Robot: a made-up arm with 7 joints.
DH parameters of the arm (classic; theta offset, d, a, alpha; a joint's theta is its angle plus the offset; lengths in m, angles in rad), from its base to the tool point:
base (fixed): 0 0 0 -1.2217
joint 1: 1.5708 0 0 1.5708
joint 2: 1.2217 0 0 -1.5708
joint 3: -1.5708 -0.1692 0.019 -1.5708
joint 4: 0 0 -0.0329 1.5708
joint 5: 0 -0.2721 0 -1.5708
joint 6: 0 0 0 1.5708
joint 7: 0 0 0 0
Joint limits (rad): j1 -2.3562..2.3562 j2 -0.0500..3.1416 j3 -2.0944..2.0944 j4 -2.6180..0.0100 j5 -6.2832..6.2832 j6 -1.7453..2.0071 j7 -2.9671..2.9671
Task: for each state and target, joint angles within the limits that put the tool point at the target. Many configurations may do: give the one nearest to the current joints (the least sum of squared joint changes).
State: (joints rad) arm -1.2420 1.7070 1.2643 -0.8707 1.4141 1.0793 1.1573
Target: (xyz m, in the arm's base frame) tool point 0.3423 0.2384 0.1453
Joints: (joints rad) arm -1.5709 0.8064 1.0439 -0.4559 1.4141 1.0793 1.1573
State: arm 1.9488 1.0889 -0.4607 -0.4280 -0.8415 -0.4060 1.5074
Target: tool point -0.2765 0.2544 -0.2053
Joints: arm 1.2435 0.9729 -0.3706 -0.7895 -0.8415 -0.4060 1.5074
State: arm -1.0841 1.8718 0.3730 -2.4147 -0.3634 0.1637 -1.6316
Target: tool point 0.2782 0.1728 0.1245
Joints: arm -0.3040 1.4243 0.2520 -1.6018 -0.3634 0.1637 -1.6316
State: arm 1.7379 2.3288 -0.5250 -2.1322 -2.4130 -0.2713 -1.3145
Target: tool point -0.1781 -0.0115 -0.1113
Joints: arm 1.8848 1.7791 -0.7618 -2.4994 -2.4130 -0.2713 -1.3145
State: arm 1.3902 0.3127 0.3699 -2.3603 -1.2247 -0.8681 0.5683
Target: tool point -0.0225 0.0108 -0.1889
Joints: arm 1.9056 0.5791 -0.2432 -2.6161 -1.2247 -0.8681 0.5683
